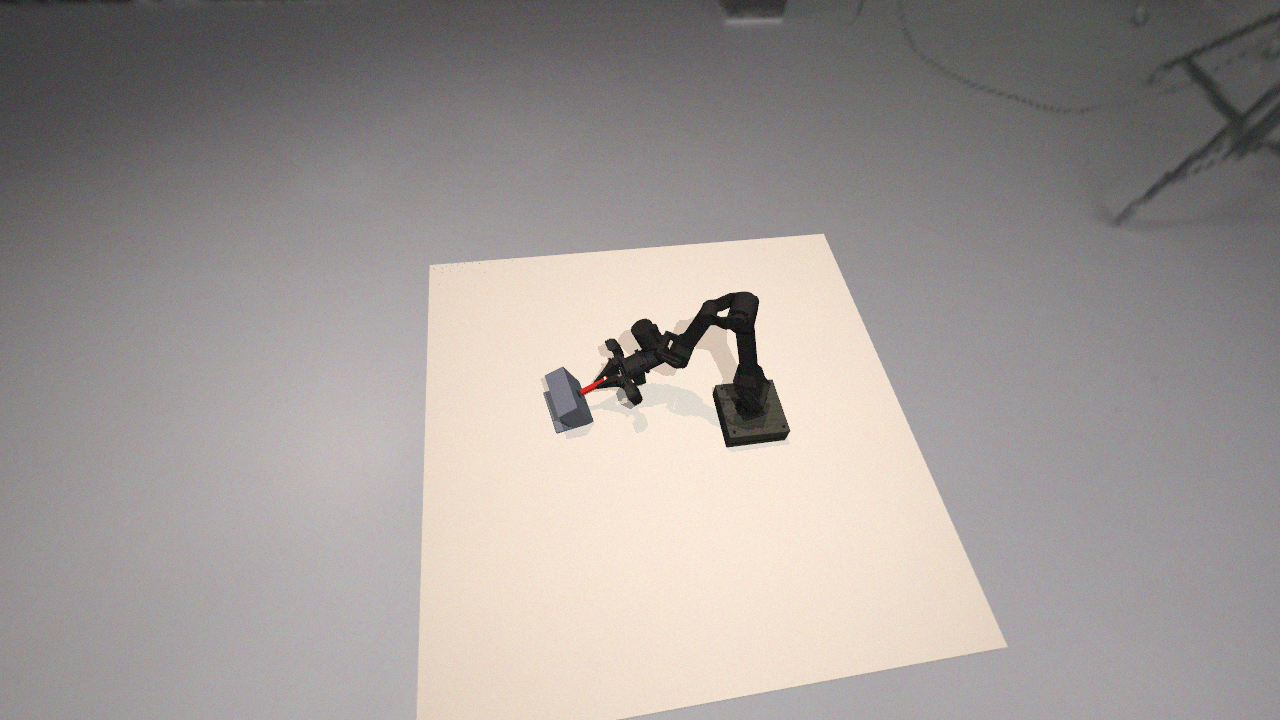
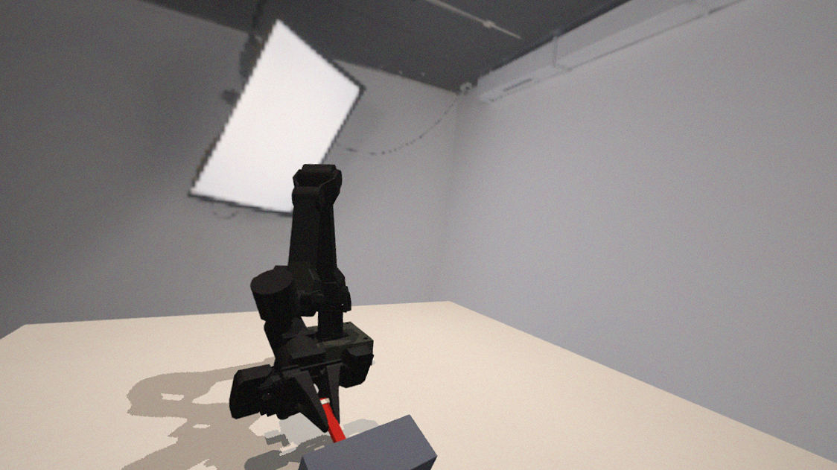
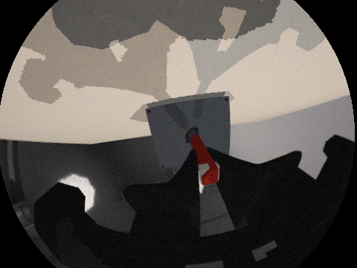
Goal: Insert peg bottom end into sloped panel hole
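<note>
The thin red peg lies 2 cm behind my gripper tip and 1 cm above it. The rest, counted from my gripper tip: grey sloped panel: 7 cm ahead, 3 cm below.
</note>
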